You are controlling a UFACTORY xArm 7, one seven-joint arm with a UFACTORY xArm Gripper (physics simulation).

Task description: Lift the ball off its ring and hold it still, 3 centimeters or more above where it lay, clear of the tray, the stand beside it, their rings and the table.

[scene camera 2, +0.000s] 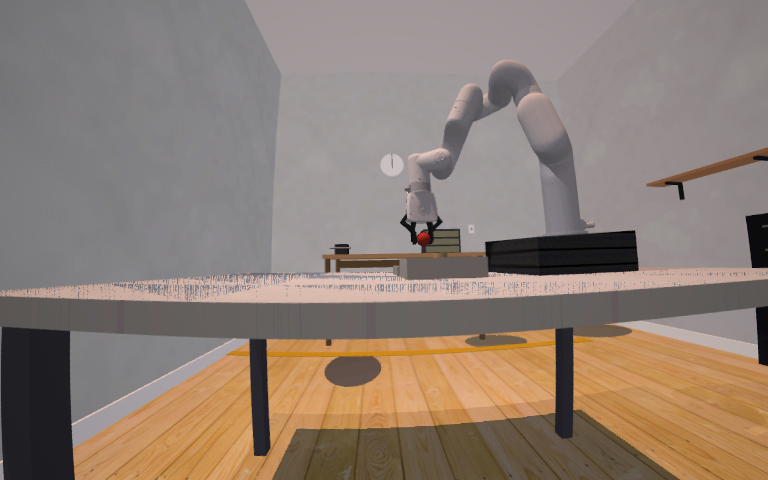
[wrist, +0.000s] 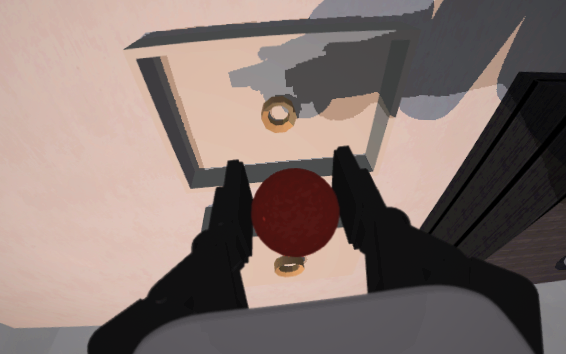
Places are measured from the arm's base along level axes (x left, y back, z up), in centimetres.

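Where they show: gripper, between the fingertips: (scene camera 2: 422,244) (wrist: 290,173); arm's base, origin of its link: (scene camera 2: 563,235).
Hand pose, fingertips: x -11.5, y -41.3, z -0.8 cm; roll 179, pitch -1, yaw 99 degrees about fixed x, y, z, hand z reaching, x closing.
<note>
Things, the pixels of their top centre, and the offset from my fingertips. "spot": a spot on its surface instead. Level surfaces: height alone.
- red ball, centre of its top: (wrist: 301,250) (scene camera 2: 423,232) dy +0.2, dx +1.3, dz +3.9 cm
- second tan ring, a spot on its surface: (wrist: 289,273) spot: dy +2.0, dx +21.1, dz -4.0 cm
- pale table, height of its surface: dz -9.7 cm
A red ball (scene camera 2: 423,238) (wrist: 295,212) is between the two black fingers of my gripper (scene camera 2: 423,237) (wrist: 290,173), which is shut on it. In scene camera 2 the ball hangs in the air above the grey tray (scene camera 2: 444,268) (wrist: 175,120), with a gap between them. In the wrist view a tan ring (wrist: 267,124) lies on the tray's floor with no ball on it. A second tan ring (wrist: 289,273) shows below the ball, on the stand (wrist: 320,272) beside the tray; the ball and fingers hide part of the stand.
The pale table (scene camera 2: 317,291) (wrist: 65,150) carries the tray and stand. The black block (scene camera 2: 589,254) (wrist: 480,185) under the arm's base stands right of the tray. A brown desk (scene camera 2: 368,256) with a drawer box (scene camera 2: 447,240) stands farther back. A wooden shelf (scene camera 2: 713,168) is on the right wall.
</note>
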